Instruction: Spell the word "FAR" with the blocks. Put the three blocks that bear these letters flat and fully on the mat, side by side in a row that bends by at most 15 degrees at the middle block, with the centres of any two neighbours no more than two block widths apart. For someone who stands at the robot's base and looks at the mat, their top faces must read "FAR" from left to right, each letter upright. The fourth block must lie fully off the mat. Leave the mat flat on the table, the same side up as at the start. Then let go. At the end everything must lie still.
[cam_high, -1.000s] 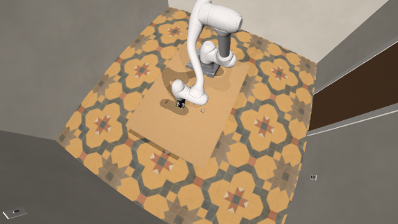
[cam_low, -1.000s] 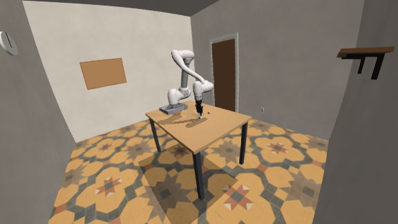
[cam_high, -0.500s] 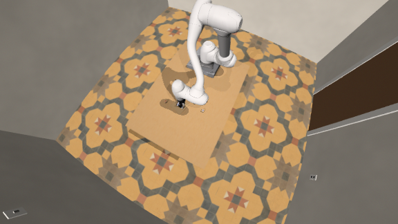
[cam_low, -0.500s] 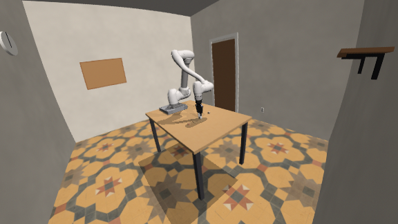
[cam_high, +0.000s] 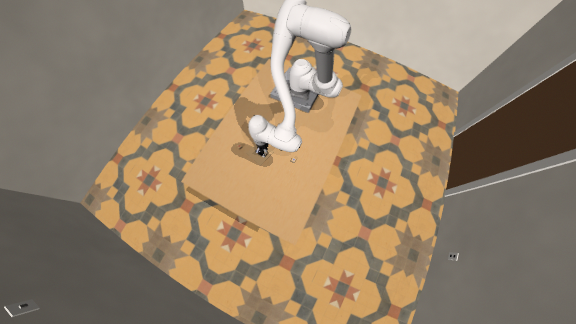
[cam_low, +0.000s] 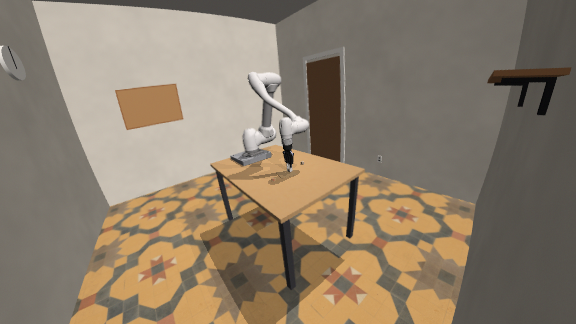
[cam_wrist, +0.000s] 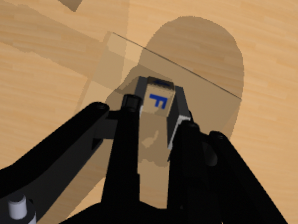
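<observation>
My gripper is now 40 mm to the left of the tan mat, 40 mm above it and 10 mm past it. From my hand the other things lie so: R block: 190 mm to the right, 30 mm below, 10 mm behind.
</observation>
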